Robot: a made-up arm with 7 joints.
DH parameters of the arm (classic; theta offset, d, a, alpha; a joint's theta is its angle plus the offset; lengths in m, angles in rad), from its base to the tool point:
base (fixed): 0 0 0 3.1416
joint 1: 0 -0.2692 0 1.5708
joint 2: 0 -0.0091 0 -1.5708
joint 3: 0 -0.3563 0 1.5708
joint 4: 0 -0.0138 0 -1.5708
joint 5: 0 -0.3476 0 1.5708
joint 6: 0 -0.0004 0 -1.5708
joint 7: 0 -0.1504 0 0
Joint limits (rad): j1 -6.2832..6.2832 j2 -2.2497..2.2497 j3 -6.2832..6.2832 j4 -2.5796..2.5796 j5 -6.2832..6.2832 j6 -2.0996..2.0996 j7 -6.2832..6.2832
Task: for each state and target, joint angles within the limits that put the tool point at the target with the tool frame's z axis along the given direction. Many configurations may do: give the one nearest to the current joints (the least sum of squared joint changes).
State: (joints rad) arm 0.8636 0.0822 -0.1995 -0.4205 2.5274 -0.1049 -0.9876
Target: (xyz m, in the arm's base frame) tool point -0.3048 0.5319 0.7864 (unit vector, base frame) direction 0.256 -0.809 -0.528
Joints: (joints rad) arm 1.0712 -0.4737 -0.0622 -0.7436 2.4088 -0.2939 -0.9876
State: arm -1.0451 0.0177 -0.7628 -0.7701 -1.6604 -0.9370 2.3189
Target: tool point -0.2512 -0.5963 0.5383 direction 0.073 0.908 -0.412
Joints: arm -0.7243 -0.5893 -0.5091 -1.3240 -2.5101 -0.7382 2.3189
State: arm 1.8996 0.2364 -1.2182 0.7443 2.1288 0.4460 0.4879
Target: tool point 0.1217 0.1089 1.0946 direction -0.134 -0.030 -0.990
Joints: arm 1.6412 -0.2537 -1.1411 0.3519 2.3658 0.1962 0.4879
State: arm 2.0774 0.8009 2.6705 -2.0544 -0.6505 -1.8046 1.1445
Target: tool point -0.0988 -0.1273 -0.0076 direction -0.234 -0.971 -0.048
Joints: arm 1.9688 1.4000 3.2099 -1.8777 0.1767 -1.4735 1.1445
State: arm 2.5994 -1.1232 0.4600 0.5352 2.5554 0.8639 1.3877
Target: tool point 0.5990 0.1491 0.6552 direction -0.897 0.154 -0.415
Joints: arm 3.2667 -1.3753 0.7159 1.1648 3.3562 1.0250 1.3877
